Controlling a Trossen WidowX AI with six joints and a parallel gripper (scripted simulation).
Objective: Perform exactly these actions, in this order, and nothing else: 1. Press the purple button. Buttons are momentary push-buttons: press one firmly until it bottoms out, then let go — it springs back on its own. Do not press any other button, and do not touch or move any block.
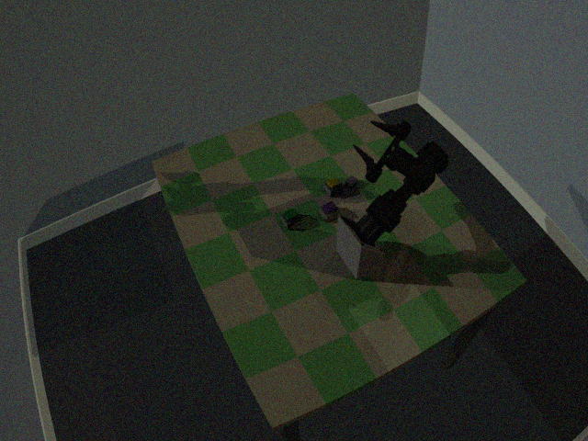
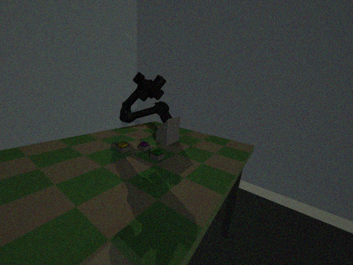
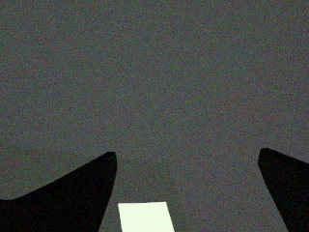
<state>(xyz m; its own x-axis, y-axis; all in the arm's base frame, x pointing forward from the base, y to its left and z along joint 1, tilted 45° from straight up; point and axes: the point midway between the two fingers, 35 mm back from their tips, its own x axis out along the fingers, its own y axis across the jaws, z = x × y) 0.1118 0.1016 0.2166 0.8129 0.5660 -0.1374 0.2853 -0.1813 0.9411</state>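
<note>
Right now the purple button is 5 cm ahead of my gripper tip, 6 cm to the left of it and 31 cm below it. Also, from my gripper tip: yellow button (14 cm ahead, 1 cm to the left, 32 cm below); then green button (7 cm ahead, 19 cm to the left, 31 cm below).
</note>
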